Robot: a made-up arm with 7 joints.
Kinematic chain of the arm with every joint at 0, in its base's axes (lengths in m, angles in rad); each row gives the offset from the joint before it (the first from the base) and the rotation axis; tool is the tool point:
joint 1: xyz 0 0.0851 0 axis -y
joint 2: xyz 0 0.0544 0 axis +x
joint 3: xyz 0 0 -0.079 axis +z
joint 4: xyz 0 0 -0.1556 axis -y
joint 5: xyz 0 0 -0.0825 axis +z
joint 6: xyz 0 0 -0.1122 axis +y
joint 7: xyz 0 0 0 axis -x
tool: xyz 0 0 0
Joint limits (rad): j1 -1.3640..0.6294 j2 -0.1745..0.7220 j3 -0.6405..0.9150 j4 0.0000..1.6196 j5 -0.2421..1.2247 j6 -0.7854..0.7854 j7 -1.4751..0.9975
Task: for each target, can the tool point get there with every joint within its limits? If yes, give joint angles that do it. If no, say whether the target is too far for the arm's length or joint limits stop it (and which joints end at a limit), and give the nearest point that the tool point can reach.
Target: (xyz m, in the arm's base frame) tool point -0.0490 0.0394 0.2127
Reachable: no: joint limits stop it (at a limit: joint 1, joint 2, joint 3, joint 4) | nearest point 0.2447 -0.0140 -0.0711 | short by 0.412 m
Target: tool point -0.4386 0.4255 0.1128
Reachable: no: too far | nearest point -0.3435 0.3867 -0.0721 | short by 0.211 m
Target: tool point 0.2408 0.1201 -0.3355
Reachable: yes | joints 0.3888 0.0352 -0.3370 0.5477 0.7988 -0.3652 -0.3823
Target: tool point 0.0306 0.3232 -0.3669
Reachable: yes | joints -0.1983 0.4000 0.2983 0.5820 0.3675 -0.3974 -1.1366
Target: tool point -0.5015 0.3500 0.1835
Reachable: no: too far | nearest point -0.3810 0.3204 -0.0799 | short by 0.291 m
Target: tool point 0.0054 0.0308 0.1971
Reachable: no: joint limits stop it (at a limit: joint 1, joint 2, joint 3, joint 4) | nearest point 0.2447 -0.0140 -0.0711 | short by 0.362 m
